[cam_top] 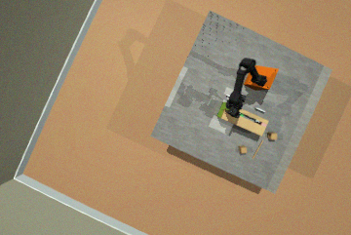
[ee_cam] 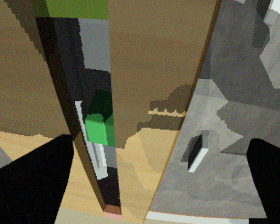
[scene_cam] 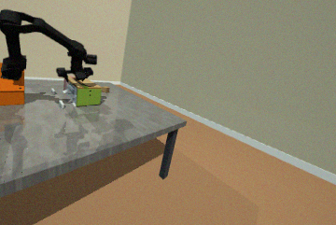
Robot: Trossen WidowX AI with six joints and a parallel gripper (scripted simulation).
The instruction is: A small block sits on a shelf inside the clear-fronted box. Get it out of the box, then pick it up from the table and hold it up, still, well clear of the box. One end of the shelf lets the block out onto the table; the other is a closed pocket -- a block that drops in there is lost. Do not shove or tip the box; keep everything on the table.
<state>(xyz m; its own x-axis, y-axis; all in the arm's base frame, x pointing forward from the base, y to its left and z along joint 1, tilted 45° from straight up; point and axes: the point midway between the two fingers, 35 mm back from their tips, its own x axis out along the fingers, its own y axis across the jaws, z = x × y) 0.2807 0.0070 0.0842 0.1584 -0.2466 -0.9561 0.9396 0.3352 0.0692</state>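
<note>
Now: the box 1 cm ahead of my gripper tip, 10 cm to the left of it and 8 cm below it.
</note>
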